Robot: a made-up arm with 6 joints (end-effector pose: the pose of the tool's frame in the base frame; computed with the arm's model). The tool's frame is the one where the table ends. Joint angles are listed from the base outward.
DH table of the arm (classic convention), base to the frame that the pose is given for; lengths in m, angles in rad. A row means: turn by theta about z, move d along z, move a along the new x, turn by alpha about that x. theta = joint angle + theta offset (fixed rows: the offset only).
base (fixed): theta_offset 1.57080, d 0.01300, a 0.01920, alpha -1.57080
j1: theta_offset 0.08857, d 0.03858, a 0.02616, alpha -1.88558
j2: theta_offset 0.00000, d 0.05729, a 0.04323, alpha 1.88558
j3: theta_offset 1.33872, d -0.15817, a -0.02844, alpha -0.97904
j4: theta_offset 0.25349, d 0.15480, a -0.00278, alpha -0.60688
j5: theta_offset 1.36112, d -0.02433, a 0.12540, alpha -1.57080
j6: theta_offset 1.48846, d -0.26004, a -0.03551, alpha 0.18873
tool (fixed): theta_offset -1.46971, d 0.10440, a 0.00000, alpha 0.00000
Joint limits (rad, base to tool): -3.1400..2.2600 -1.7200..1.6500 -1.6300..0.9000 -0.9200..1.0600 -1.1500..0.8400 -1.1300..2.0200
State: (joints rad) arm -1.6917 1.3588 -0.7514 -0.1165 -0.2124 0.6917
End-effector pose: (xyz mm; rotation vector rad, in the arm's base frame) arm 178.0 274.9 -32.7 2.6290 -0.2772 -0.8706
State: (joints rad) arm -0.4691 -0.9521 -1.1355 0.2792 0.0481 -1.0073
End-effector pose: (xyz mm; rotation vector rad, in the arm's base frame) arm 66.1 305.0 -182.5 0.9742 0.8031 -0.1067
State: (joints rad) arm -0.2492 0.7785 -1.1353 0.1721 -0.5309 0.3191
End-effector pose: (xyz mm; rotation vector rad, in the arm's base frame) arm 221.8 146.7 -207.4 1.5537 -0.1757 -0.0258
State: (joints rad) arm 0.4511 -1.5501 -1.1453 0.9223 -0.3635 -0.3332
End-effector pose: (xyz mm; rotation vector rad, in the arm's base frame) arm 55.6 -6.7 -371.1 -0.3331 0.6525 0.5866
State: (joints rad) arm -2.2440 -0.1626 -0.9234 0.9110 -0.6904 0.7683
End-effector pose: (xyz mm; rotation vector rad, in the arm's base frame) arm 205.6 239.7 241.3 2.5175 -0.7687 0.5318
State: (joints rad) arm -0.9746 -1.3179 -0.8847 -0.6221 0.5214 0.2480
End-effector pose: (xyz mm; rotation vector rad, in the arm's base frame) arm -14.7 368.6 4.8 1.4338 0.2325 1.6982
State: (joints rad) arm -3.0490 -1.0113 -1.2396 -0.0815 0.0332 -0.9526
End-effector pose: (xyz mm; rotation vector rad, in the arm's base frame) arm -24.8 -130.5 322.1 -2.3052 -0.1323 -1.5248
